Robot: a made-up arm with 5 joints. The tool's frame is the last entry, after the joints.
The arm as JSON. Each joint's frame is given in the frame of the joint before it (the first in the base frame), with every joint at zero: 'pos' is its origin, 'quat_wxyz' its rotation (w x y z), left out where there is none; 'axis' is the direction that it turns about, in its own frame. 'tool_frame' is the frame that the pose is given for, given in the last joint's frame.
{
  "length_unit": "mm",
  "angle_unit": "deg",
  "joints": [
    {
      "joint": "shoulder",
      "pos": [
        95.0,
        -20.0,
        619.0
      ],
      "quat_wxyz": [
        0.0,
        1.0,
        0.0,
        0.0
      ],
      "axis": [
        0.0,
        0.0,
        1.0
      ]
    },
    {
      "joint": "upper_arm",
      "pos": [
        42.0,
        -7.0,
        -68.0
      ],
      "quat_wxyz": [
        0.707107,
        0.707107,
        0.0,
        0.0
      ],
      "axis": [
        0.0,
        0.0,
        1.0
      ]
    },
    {
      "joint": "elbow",
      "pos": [
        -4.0,
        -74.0,
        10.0
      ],
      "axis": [
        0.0,
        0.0,
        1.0
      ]
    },
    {
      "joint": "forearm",
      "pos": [
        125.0,
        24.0,
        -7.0
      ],
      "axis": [
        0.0,
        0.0,
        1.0
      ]
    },
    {
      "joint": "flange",
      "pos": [
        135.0,
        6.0,
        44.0
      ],
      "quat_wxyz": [
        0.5,
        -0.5,
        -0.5,
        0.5
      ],
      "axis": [
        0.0,
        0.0,
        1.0
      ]
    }
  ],
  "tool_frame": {
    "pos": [
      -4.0,
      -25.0,
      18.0
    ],
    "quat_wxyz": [
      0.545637,
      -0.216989,
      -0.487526,
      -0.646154
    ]
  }
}
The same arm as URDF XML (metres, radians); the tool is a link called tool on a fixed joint. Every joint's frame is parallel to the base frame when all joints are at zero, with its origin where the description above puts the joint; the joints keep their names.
<robot name="arm">
<joint name="tool_joint" type="fixed"><parent link="link5"/><child link="tool"/><origin xyz="-0.018 0.025 0.004" rpy="-1.3029 -0.3156 2.5957"/></joint>
<joint name="flange" type="continuous"><parent link="link4"/><child link="link5"/><origin xyz="0.135 0.044 -0.006"/><axis xyz="-1 0 0"/></joint>
<joint name="forearm" type="continuous"><parent link="link3"/><child link="link4"/><origin xyz="0.125 -0.007 -0.024"/><axis xyz="0 1 0"/></joint>
<joint name="elbow" type="continuous"><parent link="link2"/><child link="link3"/><origin xyz="-0.004 0.01 0.074"/><axis xyz="0 1 0"/></joint>
<joint name="upper_arm" type="continuous"><parent link="link1"/><child link="link2"/><origin xyz="0.042 0.007 0.068"/><axis xyz="0 1 0"/></joint>
<joint name="shoulder" type="continuous"><parent link="base_link"/><child link="link1"/><origin xyz="0.095 -0.02 0.619"/><axis xyz="0 0 -1"/></joint>
<link name="base_link"/>
<link name="link1"/>
<link name="link2"/>
<link name="link3"/>
<link name="link4"/>
<link name="link5"/>
<link name="tool"/>
</robot>

